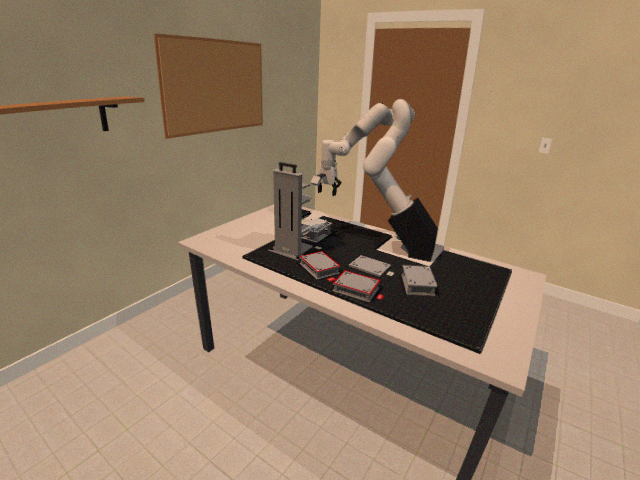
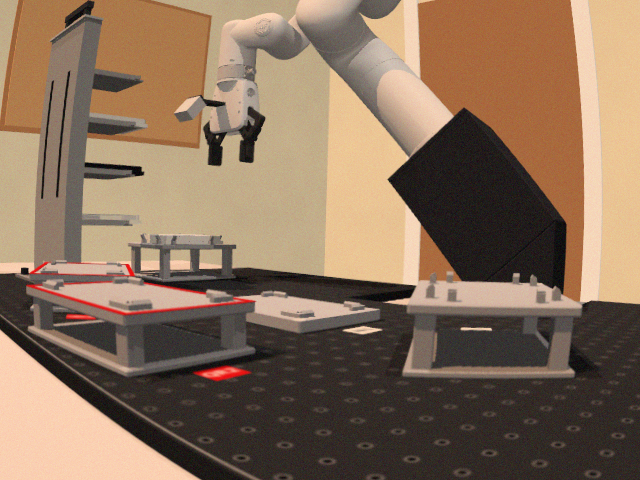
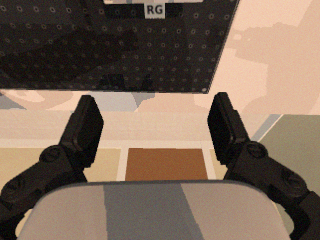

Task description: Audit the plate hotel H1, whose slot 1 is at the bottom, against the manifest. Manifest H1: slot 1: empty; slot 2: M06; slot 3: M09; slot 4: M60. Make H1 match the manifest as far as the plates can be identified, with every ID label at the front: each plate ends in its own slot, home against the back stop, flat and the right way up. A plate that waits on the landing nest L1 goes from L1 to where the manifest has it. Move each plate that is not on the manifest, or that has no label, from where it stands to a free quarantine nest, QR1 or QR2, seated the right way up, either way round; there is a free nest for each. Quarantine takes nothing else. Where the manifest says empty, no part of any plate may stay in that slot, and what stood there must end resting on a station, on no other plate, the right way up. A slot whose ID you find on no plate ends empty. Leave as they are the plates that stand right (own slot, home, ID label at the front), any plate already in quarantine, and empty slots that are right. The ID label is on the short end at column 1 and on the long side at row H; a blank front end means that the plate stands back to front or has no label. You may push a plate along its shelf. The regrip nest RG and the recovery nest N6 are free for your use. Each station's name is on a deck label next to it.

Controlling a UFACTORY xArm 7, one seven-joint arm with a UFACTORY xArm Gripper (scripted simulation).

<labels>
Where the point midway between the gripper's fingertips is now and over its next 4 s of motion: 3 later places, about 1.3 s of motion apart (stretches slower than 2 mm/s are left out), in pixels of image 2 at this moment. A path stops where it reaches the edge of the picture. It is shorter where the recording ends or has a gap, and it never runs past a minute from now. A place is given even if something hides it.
The gripper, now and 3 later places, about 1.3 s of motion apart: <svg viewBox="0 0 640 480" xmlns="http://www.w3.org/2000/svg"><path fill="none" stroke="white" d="M229 163L233 104L238 50L208 17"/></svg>
</labels>
